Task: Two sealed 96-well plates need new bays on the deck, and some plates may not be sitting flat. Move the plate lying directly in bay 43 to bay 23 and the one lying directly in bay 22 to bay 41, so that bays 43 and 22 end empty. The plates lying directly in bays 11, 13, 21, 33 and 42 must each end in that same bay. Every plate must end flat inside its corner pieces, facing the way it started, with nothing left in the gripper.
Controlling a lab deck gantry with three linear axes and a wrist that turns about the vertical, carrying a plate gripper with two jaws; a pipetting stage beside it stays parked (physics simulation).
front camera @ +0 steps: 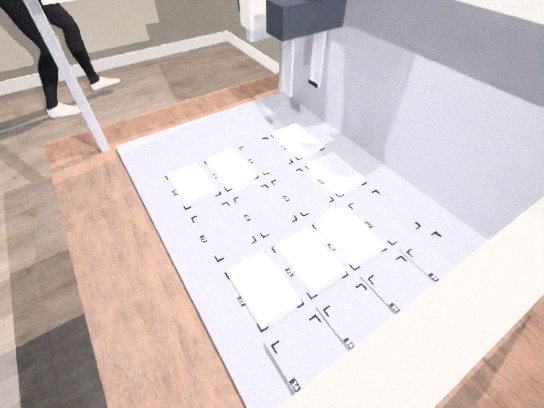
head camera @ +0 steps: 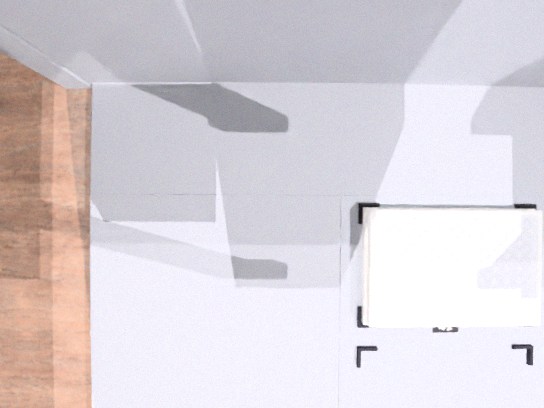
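Pixels of known places: gripper, fingertip midpoint: [front camera: 300, 89]; robot's base at its link origin: [front camera: 166, 177].
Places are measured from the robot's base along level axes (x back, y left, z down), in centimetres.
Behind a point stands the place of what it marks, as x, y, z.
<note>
The plate in bay 41 [front camera: 296, 140] @(-7.2, 35.5, -1.4) [head camera: 435, 265] @(-4.8, 36.6, -1.4) lies inside its corner pieces and looks flat. The plate in bay 23 [front camera: 310, 260] @(-40.0, 14.8, -1.4) also looks flat. In the front view, bay 43 [front camera: 390, 212] @(-39.4, 38.5, 0.0) and bay 22 [front camera: 255, 212] @(-22.5, 12.8, 0.0) hold no plate. Plates lie in bay 11 [front camera: 192, 183] @(-7.3, 4.2, -1.4), bay 13 [front camera: 264, 289] @(-40.2, 4.0, -1.4), bay 21 [front camera: 231, 168] @(-7.6, 14.7, -1.4), bay 33 [front camera: 350, 235] @(-39.8, 25.4, -1.4) and bay 42 [front camera: 335, 172] @(-23.3, 35.8, -1.4), all seeming flat. My gripper [front camera: 300, 89] @(-6.4, 36.4, -16.0) is open and empty, raised near the back wall at the far end of the deck; its jaws do not show in the head view.
The back wall [front camera: 450, 125] @(-38.0, 49.9, -18.2) [head camera: 300, 40] @(5.2, 49.9, -6.1) rises behind the deck. A pale beam [front camera: 450, 320] @(-62.0, 0.2, -40.0) crosses the near right in front. A slanted post [front camera: 75, 85] @(20.7, -9.9, -18.5) stands at the far left corner. A wooden border [front camera: 120, 280] @(-22.2, -17.8, 1.0) [head camera: 70, 325] @(22.6, 31.2, 1.0) runs beside the deck. A person's legs show beyond.
</note>
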